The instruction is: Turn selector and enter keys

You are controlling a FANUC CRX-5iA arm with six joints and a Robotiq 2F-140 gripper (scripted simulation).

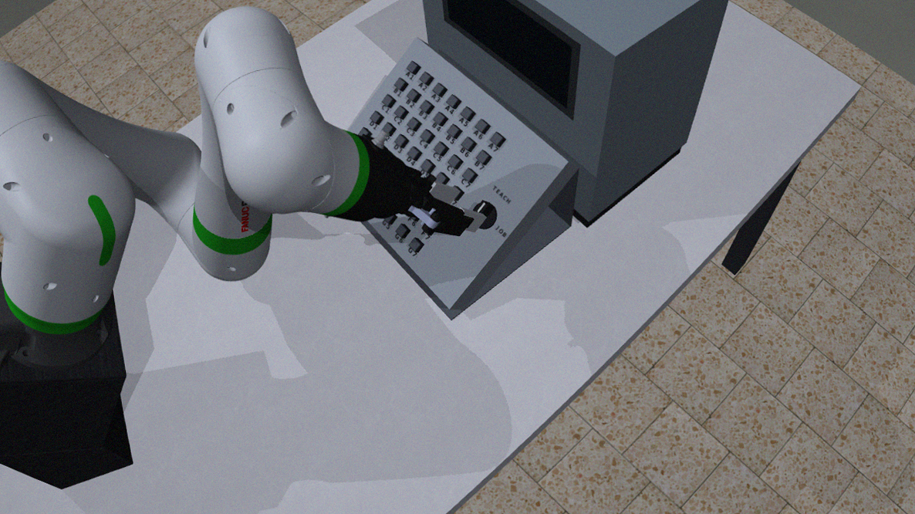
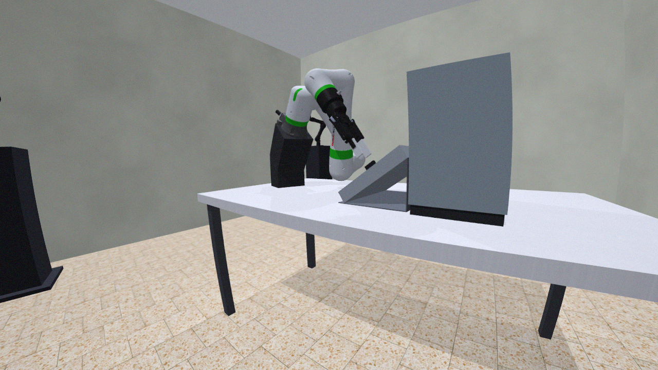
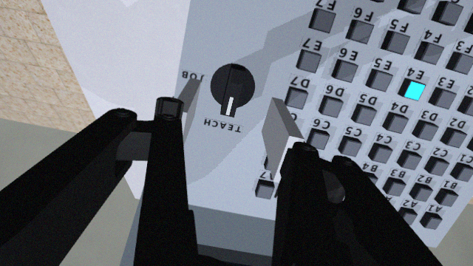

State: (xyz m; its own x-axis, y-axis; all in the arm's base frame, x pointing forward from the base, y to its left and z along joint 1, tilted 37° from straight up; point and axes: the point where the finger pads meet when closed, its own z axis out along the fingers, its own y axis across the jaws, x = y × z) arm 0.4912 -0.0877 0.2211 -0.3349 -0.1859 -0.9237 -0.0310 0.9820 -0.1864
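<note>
Right now the black selector knob is 5 cm ahead of my hand and 6 cm below it. Also, from my hand: sloped keypad: 7 cm ahead, 11 cm to the left, 11 cm below; then key D7: 4 cm ahead, 6 cm to the left, 7 cm below; then key C7: 7 cm ahead, 6 cm to the left, 5 cm below.
</note>
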